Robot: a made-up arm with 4 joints.
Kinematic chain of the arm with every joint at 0, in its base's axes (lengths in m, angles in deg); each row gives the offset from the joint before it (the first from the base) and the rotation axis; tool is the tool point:
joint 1: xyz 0 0 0.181 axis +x
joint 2: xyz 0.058 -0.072 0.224 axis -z
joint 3: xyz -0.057 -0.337 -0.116 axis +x
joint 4: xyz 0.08 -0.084 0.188 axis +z
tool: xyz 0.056 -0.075 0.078
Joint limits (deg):
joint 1: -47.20..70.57
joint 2: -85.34..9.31
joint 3: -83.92..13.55
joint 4: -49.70..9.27
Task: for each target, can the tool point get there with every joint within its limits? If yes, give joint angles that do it. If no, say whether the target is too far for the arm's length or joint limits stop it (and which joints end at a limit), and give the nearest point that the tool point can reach.
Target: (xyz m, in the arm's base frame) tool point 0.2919 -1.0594 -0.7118
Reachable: no: too far | nearest point 0.1711 -0.5443 -0.2777 | short by 0.684 m
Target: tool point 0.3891 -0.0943 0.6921
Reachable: yes | joints -27.06 -43.20 -18.85 -3.72
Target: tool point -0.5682 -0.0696 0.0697
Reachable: no: joint limits stop it (at a limit: joint 1, joint 2, joint 3, joint 4) | nearest point 0.0453 -0.3467 0.1313 | short by 0.676 m
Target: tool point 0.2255 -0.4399 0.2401
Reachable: yes | joints 53.14 -27.52 -55.71 2.11
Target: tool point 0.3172 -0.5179 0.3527
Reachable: yes | joints 31.53 -31.47 -24.51 -2.92
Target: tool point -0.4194 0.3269 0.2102
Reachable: no: joint limits stop it (at a limit: joint 1, joint 2, joint 3, joint 4) | nearest point 0.0453 0.1176 0.5109 | short by 0.592 m
